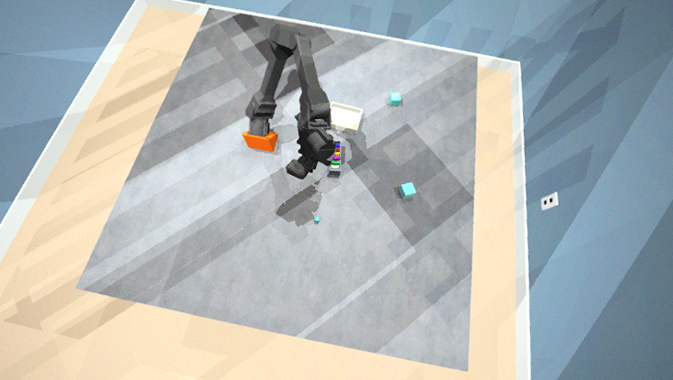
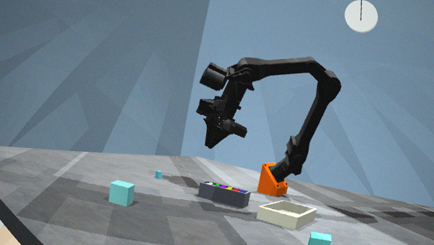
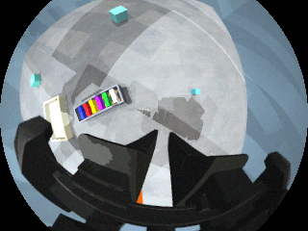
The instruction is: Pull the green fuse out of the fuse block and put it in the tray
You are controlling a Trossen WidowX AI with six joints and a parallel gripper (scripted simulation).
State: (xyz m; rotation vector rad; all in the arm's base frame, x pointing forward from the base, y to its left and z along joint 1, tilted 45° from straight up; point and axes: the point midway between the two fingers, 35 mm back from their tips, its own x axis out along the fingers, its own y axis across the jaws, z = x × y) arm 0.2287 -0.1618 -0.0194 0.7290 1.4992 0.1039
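My gripper tip is 7 cm short of the green fuse, 9 cm to the right of it and 10 cm above it. From my gripper tip the other things lie so: cream tray: 7 cm ahead, 30 cm to the left, 12 cm below.
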